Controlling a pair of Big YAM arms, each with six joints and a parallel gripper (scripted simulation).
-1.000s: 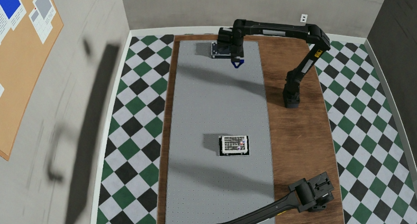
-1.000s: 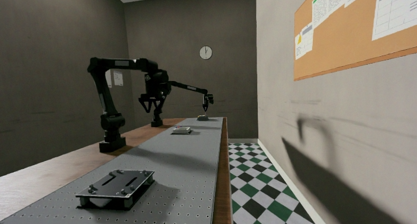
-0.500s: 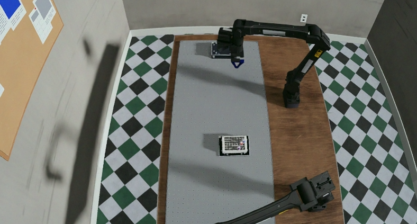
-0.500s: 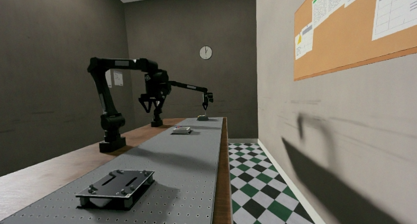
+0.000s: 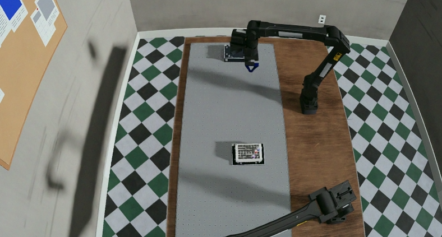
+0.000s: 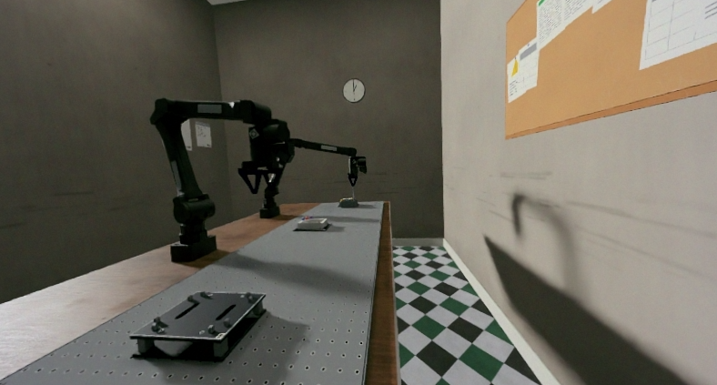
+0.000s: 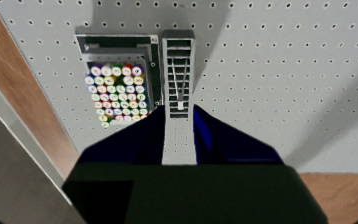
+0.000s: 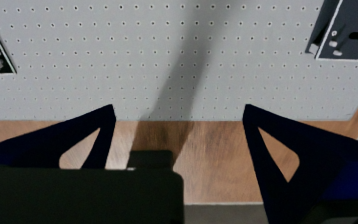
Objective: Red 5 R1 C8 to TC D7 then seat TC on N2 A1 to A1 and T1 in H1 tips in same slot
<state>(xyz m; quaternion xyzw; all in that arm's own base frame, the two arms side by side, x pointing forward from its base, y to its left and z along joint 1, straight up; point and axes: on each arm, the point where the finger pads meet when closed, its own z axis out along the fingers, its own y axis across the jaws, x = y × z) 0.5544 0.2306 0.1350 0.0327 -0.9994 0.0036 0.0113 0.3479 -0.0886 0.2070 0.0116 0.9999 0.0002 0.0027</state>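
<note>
Right now my right hand is 6 cm short of the white well rack, 39 cm to the right of it and 22 cm above it. The rest, counted from my right hand: black raised nest: 2 cm ahead, 30 cm to the right, 21 cm below.
</note>
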